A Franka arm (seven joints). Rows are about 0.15 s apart.
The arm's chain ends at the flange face. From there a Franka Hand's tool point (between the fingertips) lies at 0.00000 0.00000 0.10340 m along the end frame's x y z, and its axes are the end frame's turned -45 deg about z.
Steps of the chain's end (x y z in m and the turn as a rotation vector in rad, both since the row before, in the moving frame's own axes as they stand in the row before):
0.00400 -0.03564 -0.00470 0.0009 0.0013 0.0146
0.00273 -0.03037 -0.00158 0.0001 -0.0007 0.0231
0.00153 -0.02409 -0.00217 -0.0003 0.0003 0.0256
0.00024 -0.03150 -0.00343 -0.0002 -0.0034 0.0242
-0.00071 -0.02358 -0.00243 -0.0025 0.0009 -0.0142
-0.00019 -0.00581 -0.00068 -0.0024 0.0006 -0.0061
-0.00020 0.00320 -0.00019 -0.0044 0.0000 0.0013
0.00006 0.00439 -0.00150 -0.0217 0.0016 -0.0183
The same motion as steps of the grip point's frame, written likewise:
0.02819 -0.02234 -0.00470 -0.0003 0.0016 0.0146
0.02336 -0.01960 -0.00158 0.0006 -0.0004 0.0231
0.01812 -0.01591 -0.00217 -0.0004 0.0000 0.0256
0.02218 -0.02234 -0.00343 0.0023 -0.0025 0.0242
0.01606 -0.01693 -0.00243 -0.0024 -0.0011 -0.0142
0.00384 -0.00402 -0.00068 -0.0021 -0.0013 -0.0061
-0.00273 0.00244 -0.00019 -0.0031 -0.0031 0.0013
-0.00452 0.00486 -0.00152 -0.0165 -0.0142 -0.0183

